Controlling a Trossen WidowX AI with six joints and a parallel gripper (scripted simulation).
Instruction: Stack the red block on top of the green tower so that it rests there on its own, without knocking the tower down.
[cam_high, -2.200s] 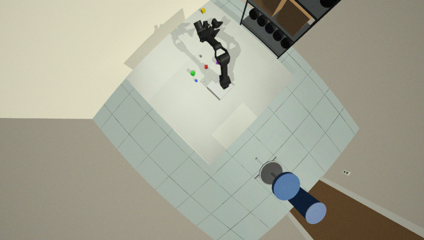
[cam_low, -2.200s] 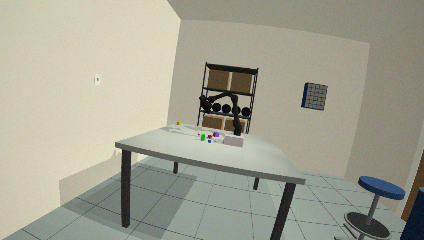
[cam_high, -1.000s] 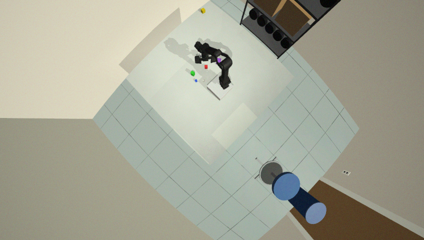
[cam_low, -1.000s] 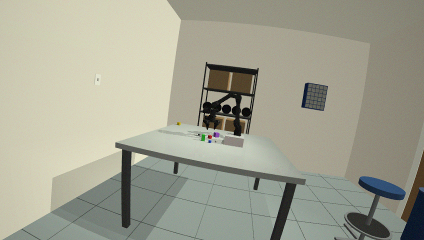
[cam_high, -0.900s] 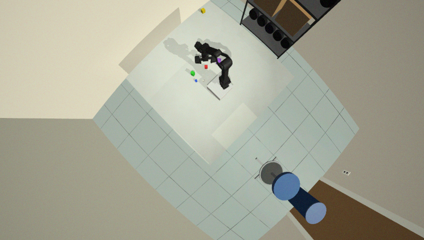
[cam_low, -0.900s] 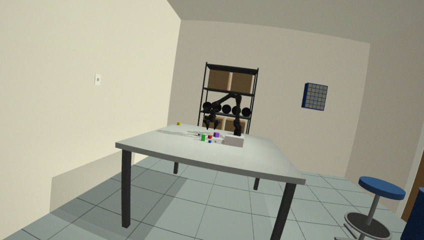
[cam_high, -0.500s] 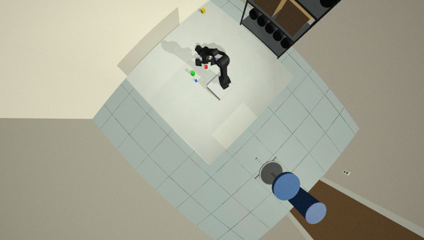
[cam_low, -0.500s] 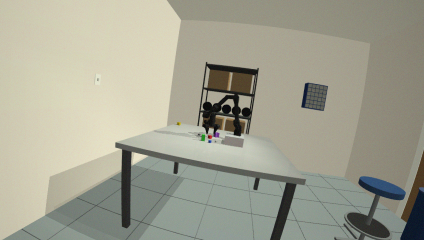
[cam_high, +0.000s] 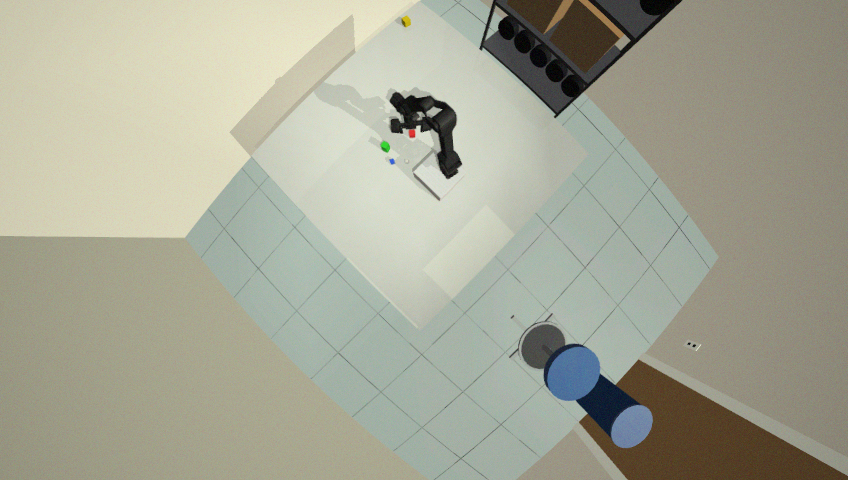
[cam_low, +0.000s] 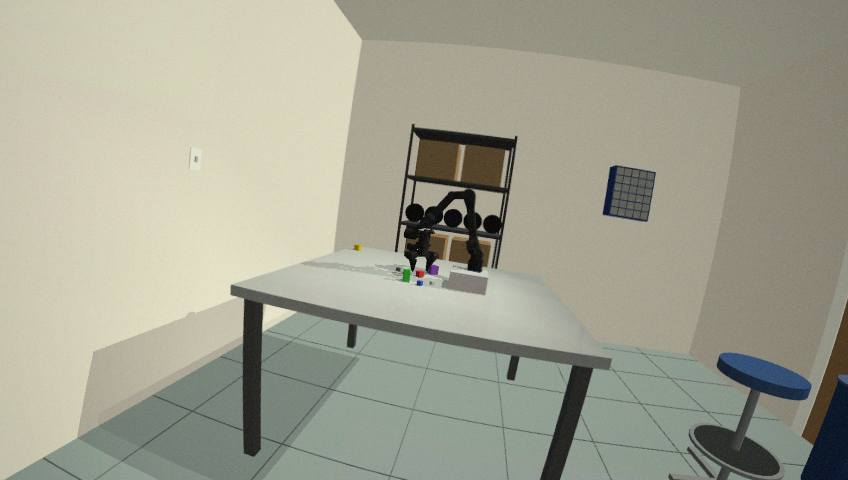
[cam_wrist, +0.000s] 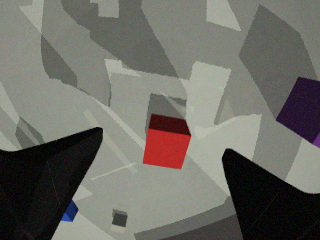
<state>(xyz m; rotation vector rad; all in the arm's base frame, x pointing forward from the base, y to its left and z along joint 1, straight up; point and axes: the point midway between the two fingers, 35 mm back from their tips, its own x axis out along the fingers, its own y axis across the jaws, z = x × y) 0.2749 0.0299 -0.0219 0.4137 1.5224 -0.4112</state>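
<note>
Now: the red block 10 mm below my gripper tip. The rest, counted from my gripper tip: small blue block 70 mm behind, 160 mm to the left, 20 mm below; green block 10 mm ahead, 150 mm to the left, 10 mm below; purple block 30 mm behind, 130 mm to the right.
</note>
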